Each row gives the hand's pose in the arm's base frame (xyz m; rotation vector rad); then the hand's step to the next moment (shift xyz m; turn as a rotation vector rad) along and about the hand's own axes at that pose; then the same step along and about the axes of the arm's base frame.
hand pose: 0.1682 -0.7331 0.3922 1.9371 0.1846 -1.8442
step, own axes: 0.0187 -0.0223 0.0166 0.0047 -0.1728 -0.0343
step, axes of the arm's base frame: -0.0223 0.0090 -0.0233 -0.0374 0.1663 -0.0446
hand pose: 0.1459 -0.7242 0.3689 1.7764 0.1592 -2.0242
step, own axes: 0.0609 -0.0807 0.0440 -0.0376 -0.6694 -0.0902
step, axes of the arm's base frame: -0.0770 0.0411 -0.0674 -0.1797 0.6426 -0.1117
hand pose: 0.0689 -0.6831 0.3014 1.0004 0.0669 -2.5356
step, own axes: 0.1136 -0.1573 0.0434 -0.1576 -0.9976 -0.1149
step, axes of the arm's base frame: -0.1643 0.0948 -0.0596 -0.2137 0.9902 -0.0846
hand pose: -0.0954 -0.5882 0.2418 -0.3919 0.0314 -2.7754
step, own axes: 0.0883 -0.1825 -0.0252 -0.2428 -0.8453 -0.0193
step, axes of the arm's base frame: -0.1463 0.1422 0.0116 -0.0608 0.8772 -0.0255
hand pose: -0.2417 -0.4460 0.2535 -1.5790 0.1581 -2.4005
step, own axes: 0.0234 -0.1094 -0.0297 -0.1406 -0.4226 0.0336
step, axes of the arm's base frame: -0.0532 0.0969 0.0343 0.0163 0.4462 -0.0124
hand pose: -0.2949 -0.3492 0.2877 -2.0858 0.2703 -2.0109
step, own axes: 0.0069 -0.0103 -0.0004 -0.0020 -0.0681 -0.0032
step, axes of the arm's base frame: -0.0004 0.0078 0.0096 -0.0051 0.0656 0.0180
